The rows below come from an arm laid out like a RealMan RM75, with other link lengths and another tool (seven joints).
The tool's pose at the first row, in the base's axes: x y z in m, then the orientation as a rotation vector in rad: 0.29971, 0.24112, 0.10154, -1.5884, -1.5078, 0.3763
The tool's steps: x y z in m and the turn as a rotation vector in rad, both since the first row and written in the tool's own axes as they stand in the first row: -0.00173, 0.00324, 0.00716, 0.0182, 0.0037, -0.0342; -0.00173, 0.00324, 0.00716, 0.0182, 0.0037, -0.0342; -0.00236, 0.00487, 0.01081, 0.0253, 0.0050, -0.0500; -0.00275, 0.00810, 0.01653, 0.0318, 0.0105, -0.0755; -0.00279, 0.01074, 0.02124, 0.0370, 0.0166, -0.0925; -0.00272, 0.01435, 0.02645, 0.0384, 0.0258, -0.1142; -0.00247, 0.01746, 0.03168, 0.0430, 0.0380, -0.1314; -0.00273, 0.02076, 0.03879, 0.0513, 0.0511, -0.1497; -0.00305, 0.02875, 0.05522, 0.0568, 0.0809, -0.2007; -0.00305, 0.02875, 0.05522, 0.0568, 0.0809, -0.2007; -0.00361, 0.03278, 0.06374, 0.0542, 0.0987, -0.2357
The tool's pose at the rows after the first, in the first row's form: 0.29617, 0.24272, 0.09449, -1.5464, -1.5227, 0.3666; 0.29617, 0.24272, 0.09449, -1.5464, -1.5227, 0.3666; 0.29441, 0.24376, 0.09100, -1.5280, -1.5303, 0.3616; 0.29221, 0.24603, 0.08523, -1.5019, -1.5417, 0.3472; 0.29044, 0.24816, 0.08059, -1.4838, -1.5469, 0.3361; 0.28896, 0.25070, 0.07498, -1.4646, -1.5546, 0.3173; 0.28718, 0.25335, 0.06979, -1.4466, -1.5553, 0.3007; 0.28403, 0.25628, 0.06323, -1.4248, -1.5544, 0.2855; 0.27705, 0.26336, 0.04790, -1.3774, -1.5636, 0.2365; 0.27705, 0.26336, 0.04790, -1.3774, -1.5636, 0.2365; 0.27327, 0.26666, 0.03990, -1.3493, -1.5740, 0.2009
